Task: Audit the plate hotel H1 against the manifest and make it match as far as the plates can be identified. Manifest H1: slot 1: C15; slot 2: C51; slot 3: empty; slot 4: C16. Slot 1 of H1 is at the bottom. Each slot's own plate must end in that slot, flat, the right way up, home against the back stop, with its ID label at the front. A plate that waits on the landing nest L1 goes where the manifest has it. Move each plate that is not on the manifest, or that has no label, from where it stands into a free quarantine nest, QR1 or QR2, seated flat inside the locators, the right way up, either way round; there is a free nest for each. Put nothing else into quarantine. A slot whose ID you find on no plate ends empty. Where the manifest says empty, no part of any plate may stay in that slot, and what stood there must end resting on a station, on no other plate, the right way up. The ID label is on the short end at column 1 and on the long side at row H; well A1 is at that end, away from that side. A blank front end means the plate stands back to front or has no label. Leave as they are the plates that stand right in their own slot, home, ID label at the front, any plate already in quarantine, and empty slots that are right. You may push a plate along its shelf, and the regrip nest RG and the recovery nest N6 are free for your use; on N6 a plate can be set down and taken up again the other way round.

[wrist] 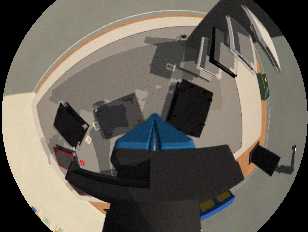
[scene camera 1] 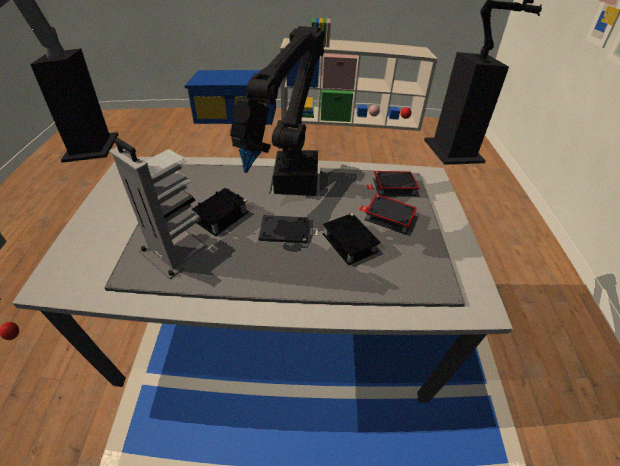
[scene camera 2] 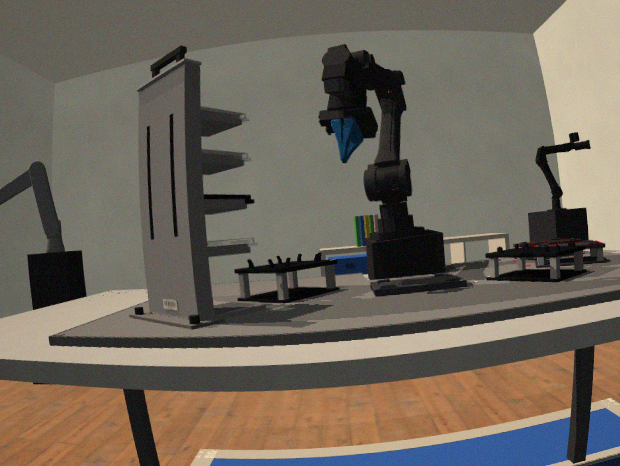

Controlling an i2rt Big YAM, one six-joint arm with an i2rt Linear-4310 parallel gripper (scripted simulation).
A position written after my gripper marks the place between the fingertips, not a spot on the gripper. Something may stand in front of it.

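My gripper [scene camera 2: 343,161] is visible, with the wrist view giving the gripper [wrist: 154,117] too. Also visible to me are a dark plate [wrist: 219,56] and a plate hotel H1 [scene camera 1: 140,179].
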